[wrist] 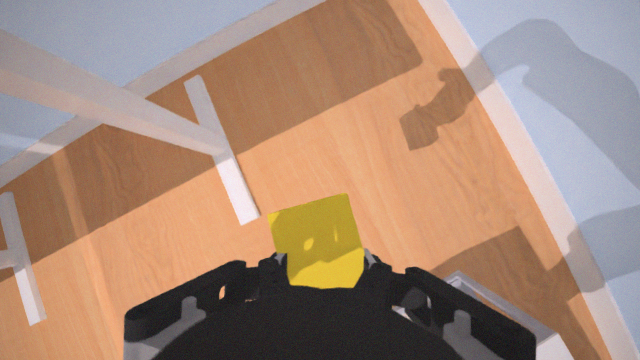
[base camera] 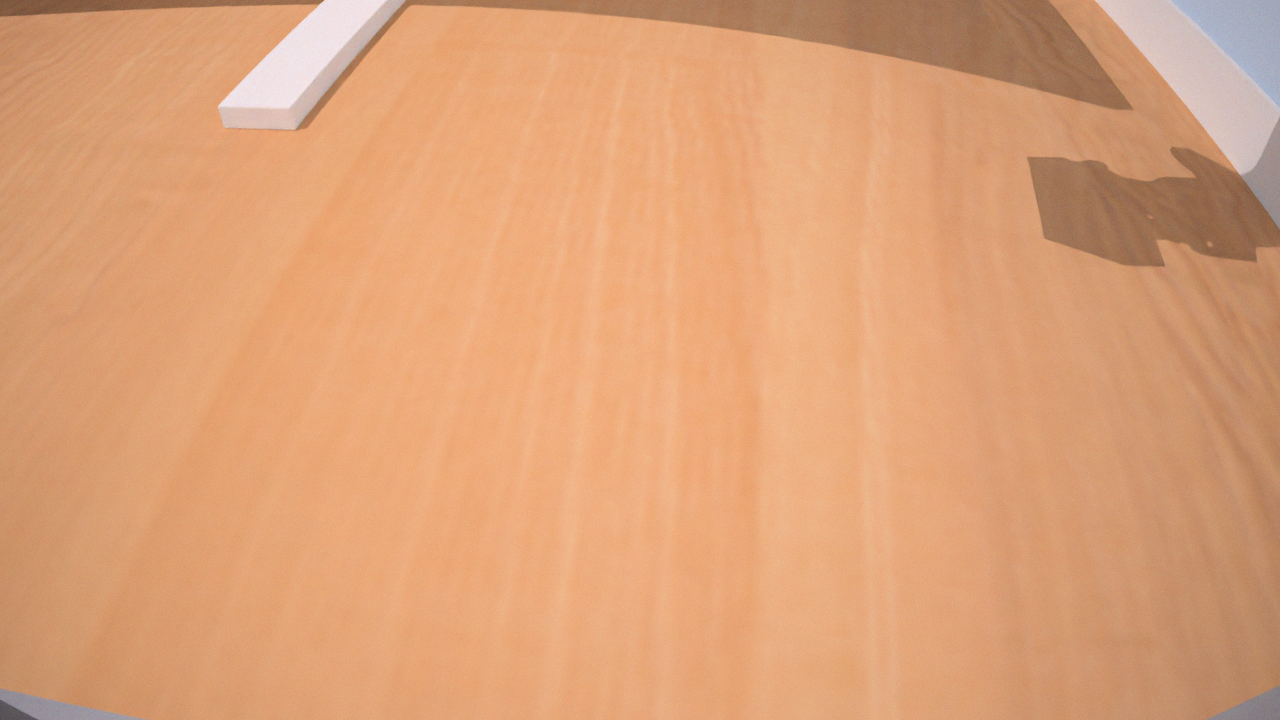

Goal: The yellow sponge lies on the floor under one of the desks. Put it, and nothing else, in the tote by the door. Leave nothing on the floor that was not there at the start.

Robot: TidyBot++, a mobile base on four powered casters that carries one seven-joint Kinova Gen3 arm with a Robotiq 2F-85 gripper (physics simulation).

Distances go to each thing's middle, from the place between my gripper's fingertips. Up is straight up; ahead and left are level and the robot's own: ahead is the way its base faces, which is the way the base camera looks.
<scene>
My gripper is now right at the yellow sponge [wrist: 321, 239].
</scene>
